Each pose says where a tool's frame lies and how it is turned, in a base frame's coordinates. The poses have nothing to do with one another.
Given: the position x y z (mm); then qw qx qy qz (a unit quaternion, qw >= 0).
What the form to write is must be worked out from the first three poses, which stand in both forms.
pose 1, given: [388.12 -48.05 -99.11 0.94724 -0.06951 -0.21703 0.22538]
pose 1, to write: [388.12 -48.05 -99.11 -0.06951 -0.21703 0.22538 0.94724]
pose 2, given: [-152.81 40.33 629.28 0.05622 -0.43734 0.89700 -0.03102]
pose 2, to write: [-152.81 40.33 629.28 -0.43734 0.89700 -0.03102 0.05622]
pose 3, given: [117.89 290.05 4.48 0.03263 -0.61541 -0.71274 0.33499]
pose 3, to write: [117.89 290.05 4.48 -0.61541 -0.71274 0.33499 0.03263]
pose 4, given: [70.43 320.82 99.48 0.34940 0.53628 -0.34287 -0.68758]
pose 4, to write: [70.43 320.82 99.48 0.53628 -0.34287 -0.68758 0.34940]
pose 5, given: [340.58 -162.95 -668.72 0.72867 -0.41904 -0.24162 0.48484]
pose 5, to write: [340.58 -162.95 -668.72 -0.41904 -0.24162 0.48484 0.72867]
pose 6, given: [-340.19 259.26 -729.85 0.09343 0.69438 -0.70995 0.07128]
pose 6, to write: [-340.19 259.26 -729.85 0.69438 -0.70995 0.07128 0.09343]
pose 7, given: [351.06 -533.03 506.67 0.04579 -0.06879 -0.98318 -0.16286]
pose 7, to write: [351.06 -533.03 506.67 -0.06879 -0.98318 -0.16286 0.04579]
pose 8, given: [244.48 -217.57 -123.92 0.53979 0.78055 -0.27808 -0.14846]
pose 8, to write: [244.48 -217.57 -123.92 0.78055 -0.27808 -0.14846 0.53979]
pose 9, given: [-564.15 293.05 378.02 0.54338 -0.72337 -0.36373 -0.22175]
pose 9, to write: [-564.15 293.05 378.02 -0.72337 -0.36373 -0.22175 0.54338]
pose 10, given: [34.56 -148.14 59.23 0.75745 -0.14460 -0.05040 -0.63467]
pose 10, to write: [34.56 -148.14 59.23 -0.14460 -0.05040 -0.63467 0.75745]
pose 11, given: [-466.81 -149.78 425.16 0.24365 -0.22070 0.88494 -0.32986]
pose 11, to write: [-466.81 -149.78 425.16 -0.22070 0.88494 -0.32986 0.24365]
